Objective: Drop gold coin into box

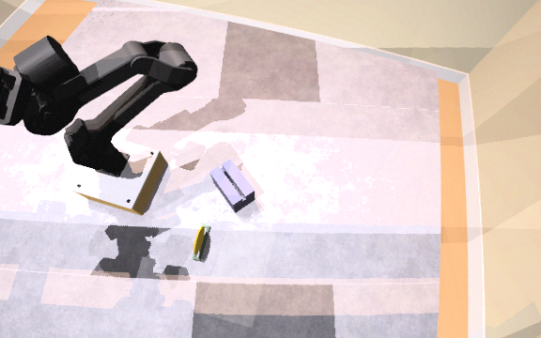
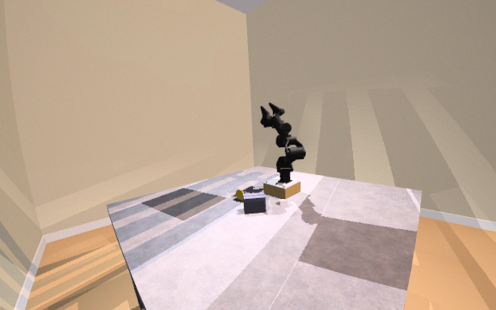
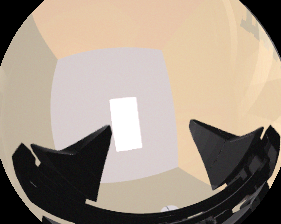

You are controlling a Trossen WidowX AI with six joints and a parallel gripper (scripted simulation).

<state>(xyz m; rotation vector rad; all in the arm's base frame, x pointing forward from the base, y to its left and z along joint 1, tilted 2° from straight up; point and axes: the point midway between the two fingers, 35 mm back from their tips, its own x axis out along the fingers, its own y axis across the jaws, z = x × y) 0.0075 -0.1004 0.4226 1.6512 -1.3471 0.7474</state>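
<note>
Right now the gold coin is 49 cm below my gripper tip, 23 cm ahead of it and 1 cm to the right of it.
</note>
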